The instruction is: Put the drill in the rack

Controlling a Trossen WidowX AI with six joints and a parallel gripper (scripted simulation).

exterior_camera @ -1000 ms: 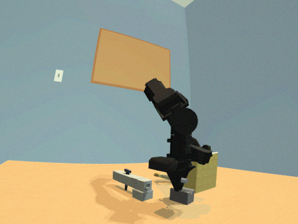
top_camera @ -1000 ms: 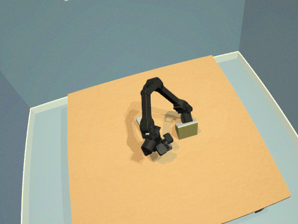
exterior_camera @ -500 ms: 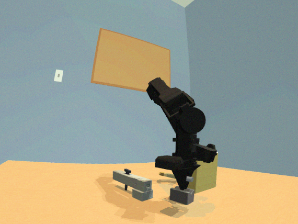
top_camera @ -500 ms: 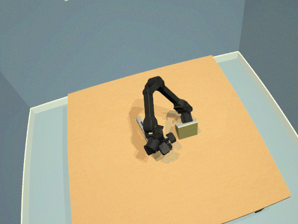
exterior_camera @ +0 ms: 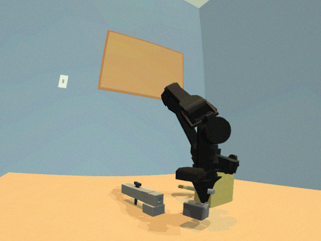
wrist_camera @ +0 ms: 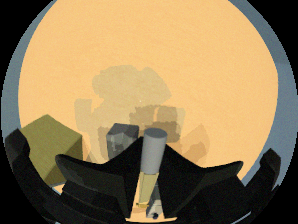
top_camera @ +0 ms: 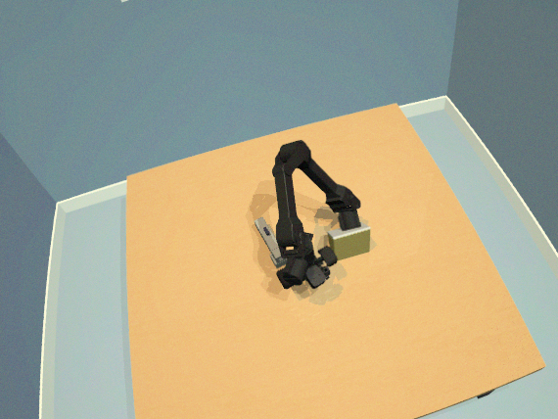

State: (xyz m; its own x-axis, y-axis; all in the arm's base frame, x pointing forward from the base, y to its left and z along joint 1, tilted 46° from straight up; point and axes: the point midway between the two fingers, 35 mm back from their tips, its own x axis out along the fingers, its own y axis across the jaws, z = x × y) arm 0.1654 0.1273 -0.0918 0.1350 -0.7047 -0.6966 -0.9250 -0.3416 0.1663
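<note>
The grey v-grooved rack lies 5 cm to the right of my gripper tip, 4 cm below it and 1 cm behind it. The rest, counted from my gripper tip: grey drill fixture 18 cm to the right, 12 cm ahead, 2 cm below; dark key 21 cm to the right, 12 cm ahead, 1 cm below.
</note>
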